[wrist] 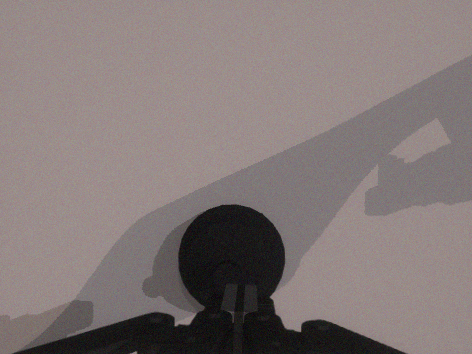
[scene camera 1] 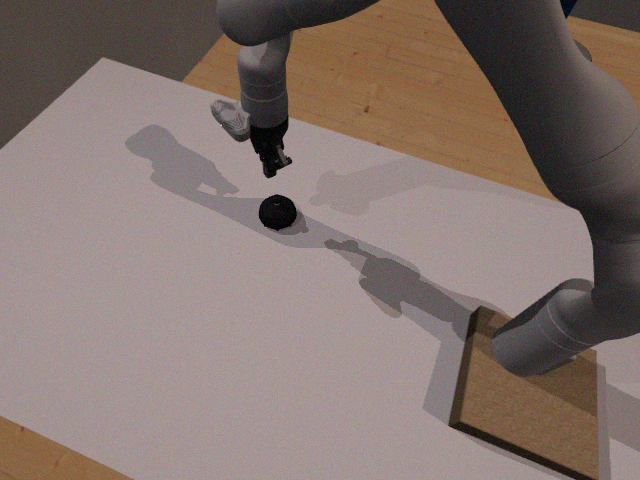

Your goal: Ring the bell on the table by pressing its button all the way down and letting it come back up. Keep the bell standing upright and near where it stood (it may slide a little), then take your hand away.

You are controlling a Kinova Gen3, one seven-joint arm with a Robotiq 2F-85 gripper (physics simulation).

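Where they show: gripper, fingertip midpoint: point(wrist: 241, 305) point(scene camera 1: 270, 174); arm's base at its link origin: point(scene camera 1: 516, 350).
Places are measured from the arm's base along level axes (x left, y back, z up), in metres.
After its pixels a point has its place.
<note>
The black, dome-shaped bell point(scene camera 1: 277, 212) @(z -0.008, x -0.138, y -0.513 m) point(wrist: 231, 240) @(z -0.007, x -0.142, y -0.534 m) stands upright on the white table top point(scene camera 1: 206, 320) @(z -0.049, x 0.118, y -0.561 m). Its button shows faintly at the top of the dome in the scene view. My gripper point(scene camera 1: 269, 174) @(z 0.085, x -0.158, y -0.533 m) point(wrist: 241, 305) @(z 0.085, x -0.158, y -0.533 m) is shut and empty. It points down and hangs above the bell with a visible gap between the fingertips and the dome. In the wrist view the fingertips overlap the near part of the bell, and hide that part of it.
A grey, shoe-like object point(scene camera 1: 231, 118) lies behind the gripper near the table's far edge. A brown wooden board point(scene camera 1: 522, 413) @(z 0.005, x 0.106, y 0.014 m) lies at the right under the arm's lower part. Shadows of the arm fall across the table around the bell.
</note>
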